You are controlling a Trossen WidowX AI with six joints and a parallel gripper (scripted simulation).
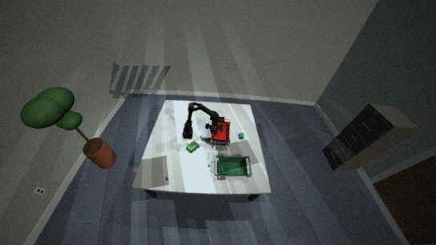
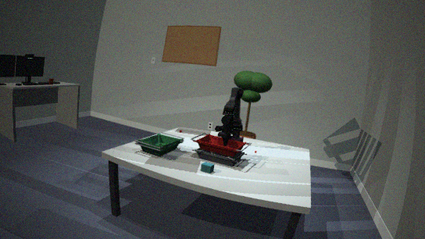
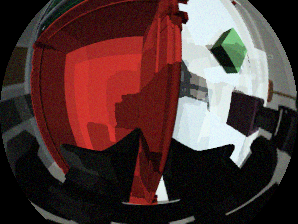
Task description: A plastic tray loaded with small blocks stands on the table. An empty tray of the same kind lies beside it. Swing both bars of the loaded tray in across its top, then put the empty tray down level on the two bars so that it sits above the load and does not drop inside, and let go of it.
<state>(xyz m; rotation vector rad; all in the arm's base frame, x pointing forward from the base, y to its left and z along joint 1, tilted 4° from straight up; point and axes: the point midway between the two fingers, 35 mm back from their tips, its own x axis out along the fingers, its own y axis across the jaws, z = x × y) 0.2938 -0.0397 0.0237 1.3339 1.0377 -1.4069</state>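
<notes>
Right now the red tray is 80 mm ahead of my gripper tip, 30 mm above it and 20 mm to the right of it. From my gripper tip the other things lie so: teal block 330 mm ahead, 60 mm below, 50 mm to the right; green block 250 mm behind, 130 mm to the right, 60 mm below.
</notes>
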